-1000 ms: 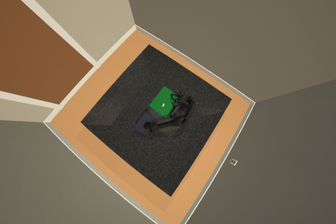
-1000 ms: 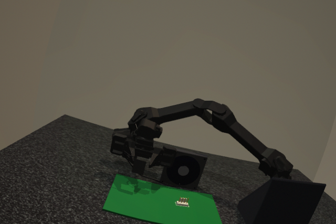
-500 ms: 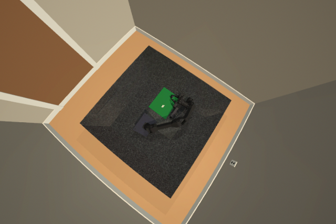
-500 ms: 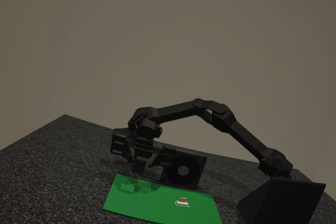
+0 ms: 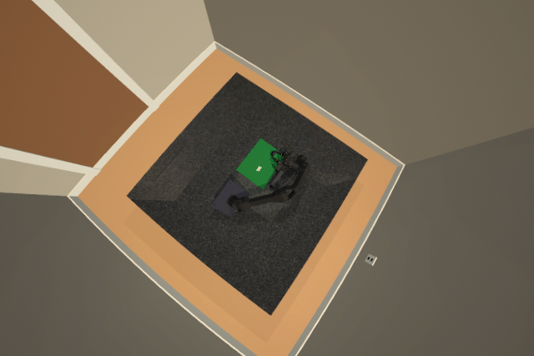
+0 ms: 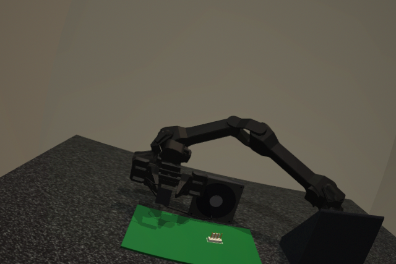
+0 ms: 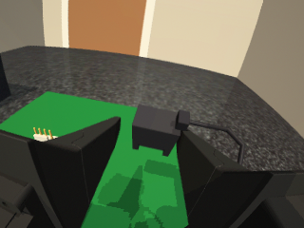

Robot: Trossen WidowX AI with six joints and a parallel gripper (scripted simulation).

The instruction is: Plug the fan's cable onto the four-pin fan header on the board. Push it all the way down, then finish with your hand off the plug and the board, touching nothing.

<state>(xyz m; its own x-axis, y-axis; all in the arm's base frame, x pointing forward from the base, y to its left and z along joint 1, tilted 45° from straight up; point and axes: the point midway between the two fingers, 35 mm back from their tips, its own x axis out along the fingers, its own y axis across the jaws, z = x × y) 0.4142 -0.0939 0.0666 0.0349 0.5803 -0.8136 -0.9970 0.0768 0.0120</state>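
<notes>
The cream four-pin header lies 13 cm behind my gripper tip, 9 cm below it and 4 cm to the left of it. Also, from my gripper tip: black fan plug (1 cm below, 1 cm ahead); then green board (10 cm below, 8 cm behind, 5 cm to the left); then black fan (14 cm behind, 10 cm to the right, 3 cm below).
</notes>
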